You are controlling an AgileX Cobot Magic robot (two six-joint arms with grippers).
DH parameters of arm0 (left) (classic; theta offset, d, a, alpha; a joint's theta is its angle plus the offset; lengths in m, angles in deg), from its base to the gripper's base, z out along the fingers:
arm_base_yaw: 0 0.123 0 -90
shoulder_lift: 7.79 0 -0.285 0
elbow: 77.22 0 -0.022 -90
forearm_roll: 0 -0.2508 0 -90
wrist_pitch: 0 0 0.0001 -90
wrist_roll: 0 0.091 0 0
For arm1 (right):
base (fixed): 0 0 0 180
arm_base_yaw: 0 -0.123 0 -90
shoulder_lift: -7.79 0 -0.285 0
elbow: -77.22 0 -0.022 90
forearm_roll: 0 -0.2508 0 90
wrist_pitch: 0 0 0.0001 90
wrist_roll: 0 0.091 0 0
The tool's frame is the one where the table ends.
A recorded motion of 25 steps. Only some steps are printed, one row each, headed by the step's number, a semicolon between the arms.
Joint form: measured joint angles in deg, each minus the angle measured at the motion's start. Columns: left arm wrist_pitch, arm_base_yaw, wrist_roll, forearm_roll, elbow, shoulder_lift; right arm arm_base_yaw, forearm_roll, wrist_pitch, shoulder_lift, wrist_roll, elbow.
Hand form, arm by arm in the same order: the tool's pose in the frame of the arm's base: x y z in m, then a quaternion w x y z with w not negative. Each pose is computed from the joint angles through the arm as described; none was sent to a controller.
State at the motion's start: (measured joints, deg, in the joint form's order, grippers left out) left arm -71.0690 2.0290 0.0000 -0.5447 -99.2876 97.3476; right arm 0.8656 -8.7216 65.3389 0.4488 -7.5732 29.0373
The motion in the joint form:
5: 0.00 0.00 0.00 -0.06 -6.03 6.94; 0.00 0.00 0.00 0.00 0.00 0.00
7: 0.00 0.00 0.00 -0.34 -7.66 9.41; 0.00 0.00 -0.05 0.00 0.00 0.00
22: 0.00 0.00 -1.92 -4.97 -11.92 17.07; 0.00 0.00 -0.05 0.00 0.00 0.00
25: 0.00 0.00 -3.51 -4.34 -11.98 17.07; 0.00 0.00 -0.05 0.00 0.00 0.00
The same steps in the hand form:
5: 0.3922 0.0148 0.3527 0.21589 -0.01669 0.97623 0.00907; -0.0107 0.0127 0.2735 0.49628 -0.05723 0.86538 0.03935
7: 0.4030 0.0156 0.3437 0.20868 -0.01639 0.97778 0.01136; -0.0106 0.0127 0.2736 0.49665 -0.05718 0.86517 0.03933
22: 0.4334 0.0236 0.3092 0.17950 -0.02669 0.98224 0.04774; -0.0106 0.0127 0.2736 0.49665 -0.05718 0.86517 0.03933
25: 0.4335 0.0227 0.3094 0.18064 -0.04116 0.98188 0.03981; -0.0106 0.0127 0.2736 0.49665 -0.05718 0.86517 0.03933

